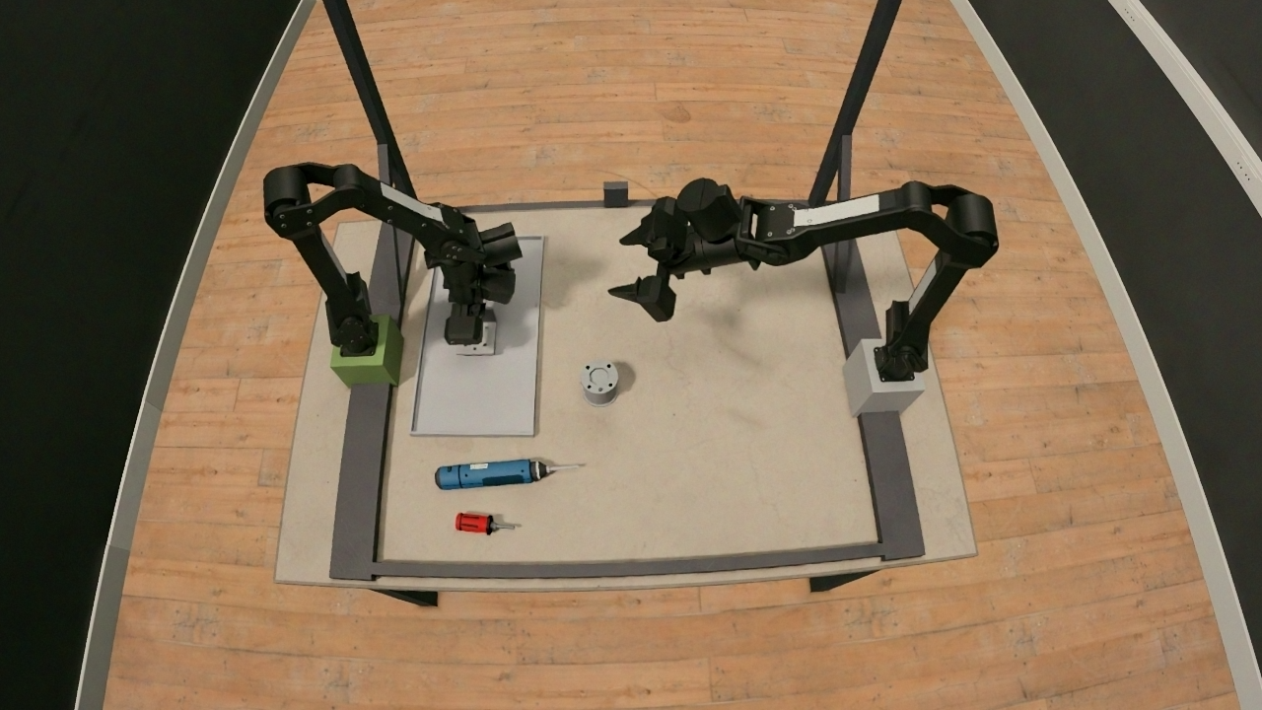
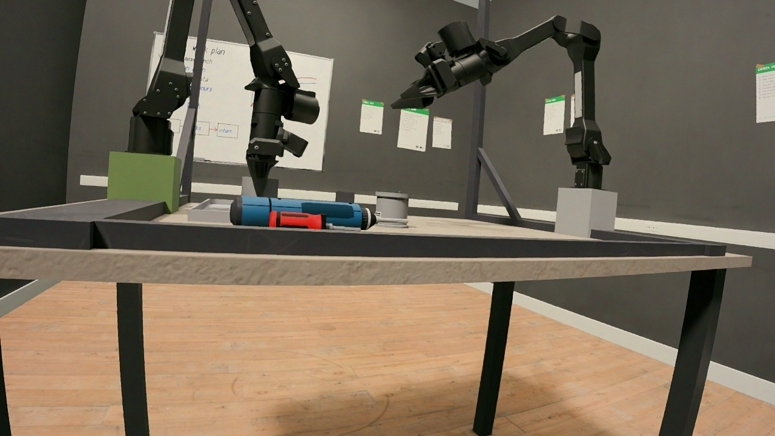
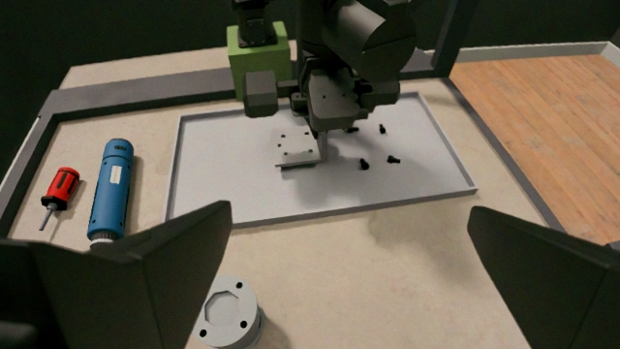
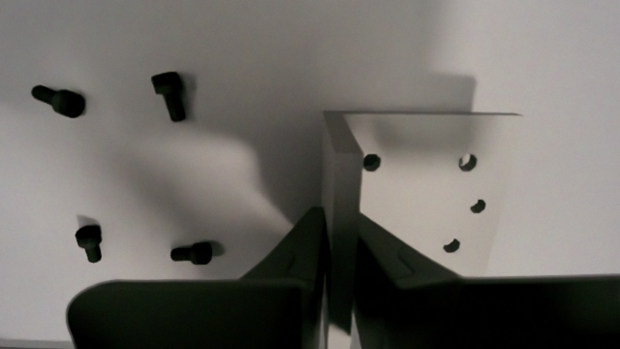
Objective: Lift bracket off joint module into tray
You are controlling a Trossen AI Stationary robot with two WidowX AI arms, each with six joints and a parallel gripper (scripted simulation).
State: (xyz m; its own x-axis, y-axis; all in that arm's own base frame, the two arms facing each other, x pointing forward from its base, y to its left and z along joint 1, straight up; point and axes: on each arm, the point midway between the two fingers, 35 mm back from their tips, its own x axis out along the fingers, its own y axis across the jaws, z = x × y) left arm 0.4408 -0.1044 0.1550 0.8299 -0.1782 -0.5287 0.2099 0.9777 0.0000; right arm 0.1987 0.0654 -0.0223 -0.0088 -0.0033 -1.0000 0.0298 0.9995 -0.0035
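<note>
The grey tray is 1 cm ahead of my right hand and 6 cm below it. Round my right hand: grey round joint module 11 cm ahead, 23 cm to the left, 4 cm below; then grey L-shaped bracket 3 cm ahead, 4 cm below; then small red screwdriver 37 cm ahead, 6 cm to the left, 5 cm below.
</note>
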